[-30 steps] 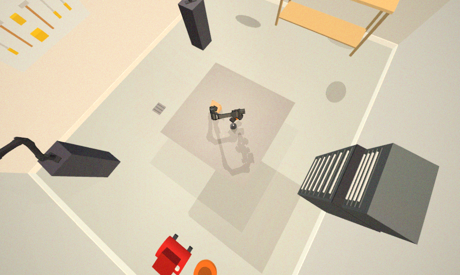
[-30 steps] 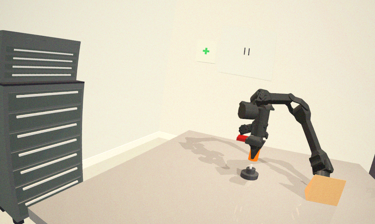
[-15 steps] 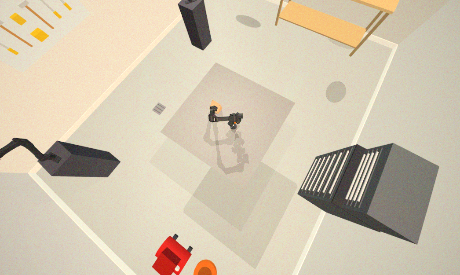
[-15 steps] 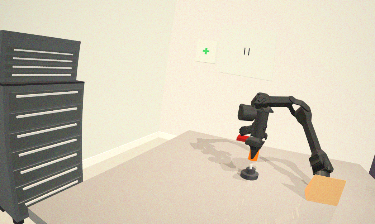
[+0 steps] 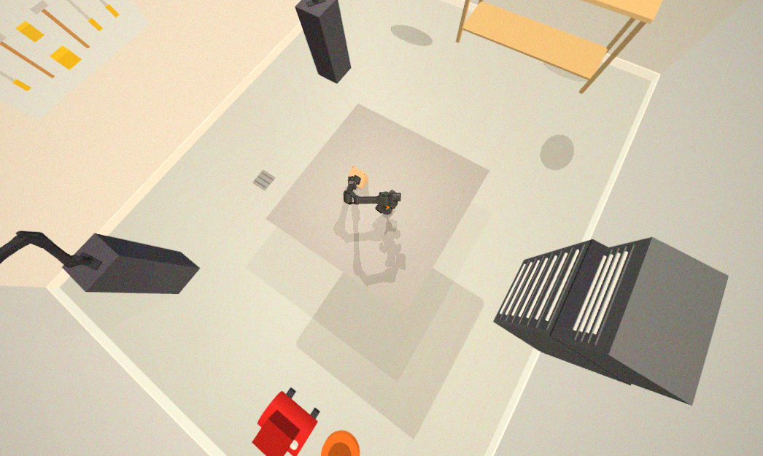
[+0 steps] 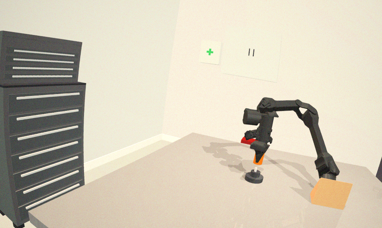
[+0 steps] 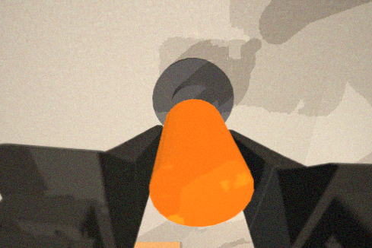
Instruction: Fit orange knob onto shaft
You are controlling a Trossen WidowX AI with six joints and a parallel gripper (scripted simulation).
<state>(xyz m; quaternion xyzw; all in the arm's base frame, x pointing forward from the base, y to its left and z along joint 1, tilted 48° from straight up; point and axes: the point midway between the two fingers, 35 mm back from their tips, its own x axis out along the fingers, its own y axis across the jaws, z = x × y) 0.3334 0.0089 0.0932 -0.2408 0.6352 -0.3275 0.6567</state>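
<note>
My gripper tip is 60 mm above the dark round pedestal. Also, from my gripper tip: orange knob (30 mm above).
</note>
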